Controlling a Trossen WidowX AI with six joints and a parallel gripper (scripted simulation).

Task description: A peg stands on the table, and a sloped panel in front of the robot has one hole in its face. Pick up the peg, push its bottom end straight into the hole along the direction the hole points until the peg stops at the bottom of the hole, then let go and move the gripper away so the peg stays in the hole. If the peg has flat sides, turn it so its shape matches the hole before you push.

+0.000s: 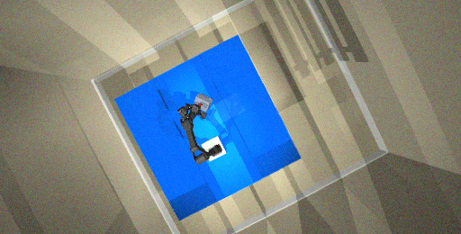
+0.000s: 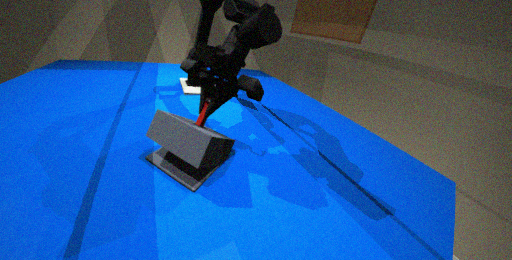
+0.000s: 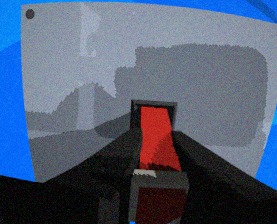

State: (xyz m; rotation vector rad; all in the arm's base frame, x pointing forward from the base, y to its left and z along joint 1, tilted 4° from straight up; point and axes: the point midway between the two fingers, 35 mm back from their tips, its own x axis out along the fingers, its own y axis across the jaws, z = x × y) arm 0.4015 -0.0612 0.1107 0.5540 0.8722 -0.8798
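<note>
Right now my gripper tip is 20 mm above the dark hole, 10 mm to the left of it and 10 mm short of it. The rest, counted from my gripper tip: red peg (10 mm to the left, 10 mm behind, 10 mm above); then flat grey foot (80 mm below, 40 mm to the right, 20 mm ahead); then grey sloped panel (40 mm below, 20 mm to the right, 20 mm ahead).
</note>
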